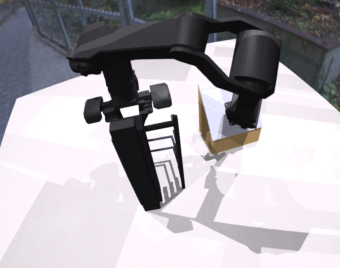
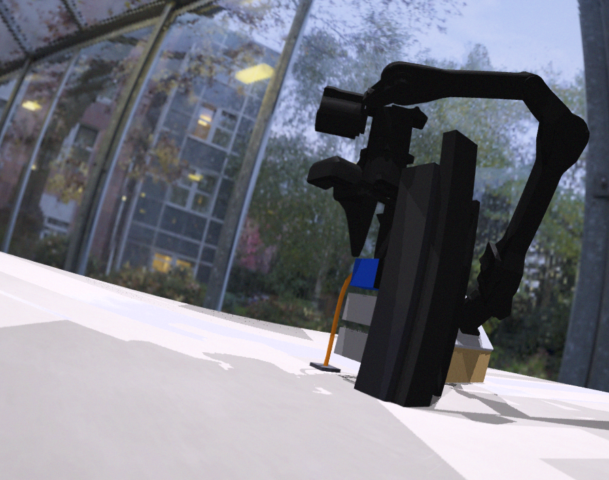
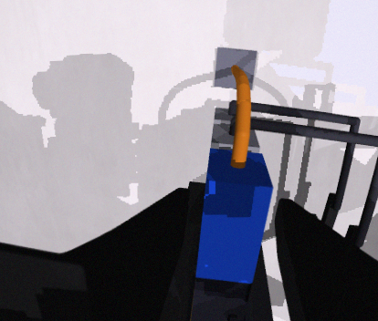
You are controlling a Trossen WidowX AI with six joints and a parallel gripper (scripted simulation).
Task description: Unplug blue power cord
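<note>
My gripper tip is 30 mm to the right of the blue plug and 10 mm above it. From my gripper tip the other things lie so: dark plate: 30 mm to the right, 150 mm below.
</note>
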